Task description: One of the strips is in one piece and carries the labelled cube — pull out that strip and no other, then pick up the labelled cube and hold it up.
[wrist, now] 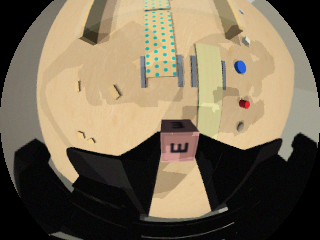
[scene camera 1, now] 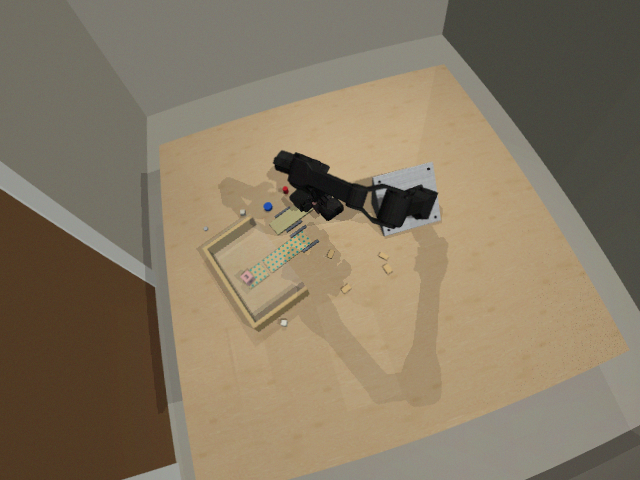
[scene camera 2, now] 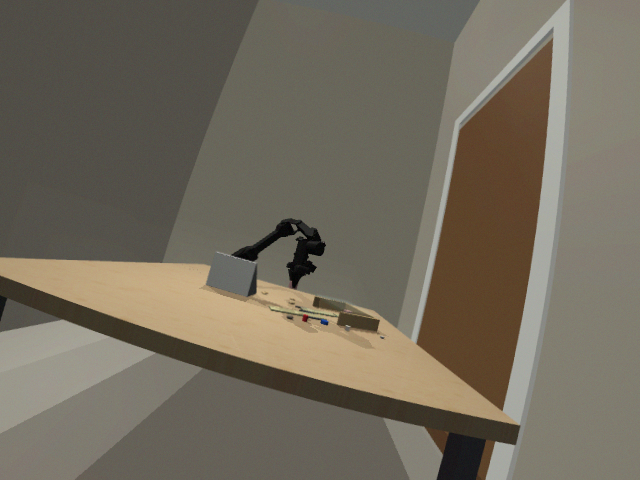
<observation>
The gripper [scene camera 1: 319, 207] holds a labelled cube [wrist: 178, 138].
The gripper also shows in the wrist view [wrist: 176, 135].
</observation>
